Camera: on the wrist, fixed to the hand. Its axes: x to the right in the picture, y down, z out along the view.
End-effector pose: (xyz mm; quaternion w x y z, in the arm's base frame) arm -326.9 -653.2 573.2 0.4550 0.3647 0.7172 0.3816
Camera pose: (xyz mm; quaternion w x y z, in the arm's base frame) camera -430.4 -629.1 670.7 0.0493 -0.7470 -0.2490 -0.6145
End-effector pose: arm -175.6 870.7 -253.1 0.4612 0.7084 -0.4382 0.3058
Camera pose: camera -242.1 960.3 -161.7 0.1083 0.1228 -0.7729 0.6130
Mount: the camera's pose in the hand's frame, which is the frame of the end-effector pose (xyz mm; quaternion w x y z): 17.6 78.2 -119.9 0.6631 0.0122 0.0877 0.7433
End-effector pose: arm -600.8 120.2 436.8 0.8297 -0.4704 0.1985 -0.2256
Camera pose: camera -636.7 63.1 309.3 0.7062 -0.1345 0.5513 0.4234
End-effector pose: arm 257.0 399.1 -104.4 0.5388 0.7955 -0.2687 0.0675
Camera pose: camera 254.6 478.5 16.0 0.3210 0.3284 -0.7214 0.5183
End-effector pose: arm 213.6 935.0 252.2 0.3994 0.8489 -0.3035 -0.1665
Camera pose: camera 260.0 953.9 387.4 0.4049 0.3568 -0.7992 0.2646
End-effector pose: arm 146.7 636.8 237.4 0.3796 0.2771 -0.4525 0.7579
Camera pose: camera 63.1 726.3 161.3 0.2753 0.2144 0.4635 -0.8145
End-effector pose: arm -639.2 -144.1 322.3 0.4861 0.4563 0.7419 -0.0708
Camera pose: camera -661.6 -22.8 397.0 0.3043 0.8662 0.1946 0.3453
